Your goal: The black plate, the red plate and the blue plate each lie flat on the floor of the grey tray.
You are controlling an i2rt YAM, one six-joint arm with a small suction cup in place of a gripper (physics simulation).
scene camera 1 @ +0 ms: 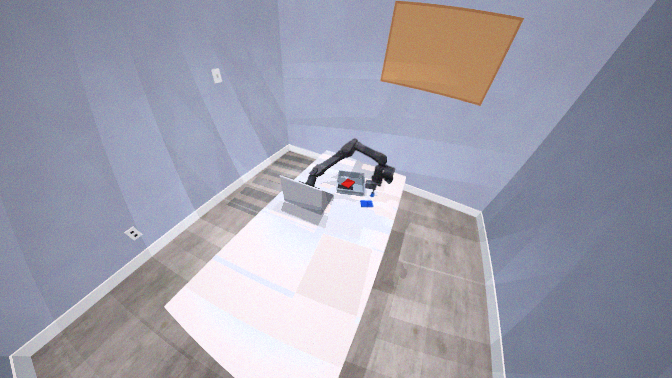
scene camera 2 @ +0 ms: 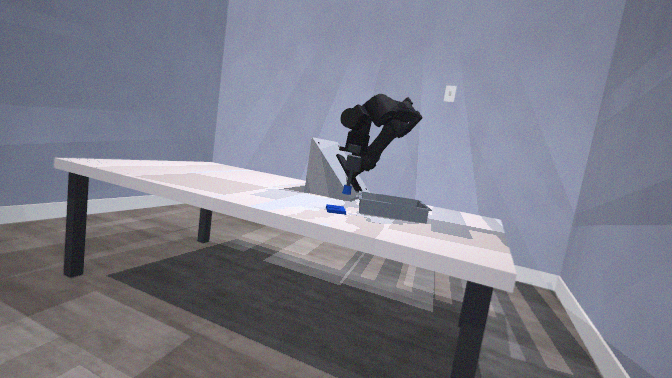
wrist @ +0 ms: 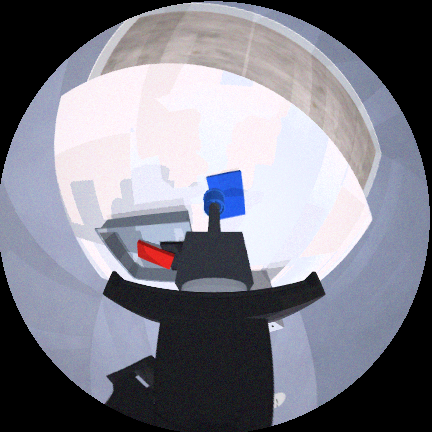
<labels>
My suction cup carries nothing. The cup hangs 8 cm from the middle of a blue plate, above it.
</labels>
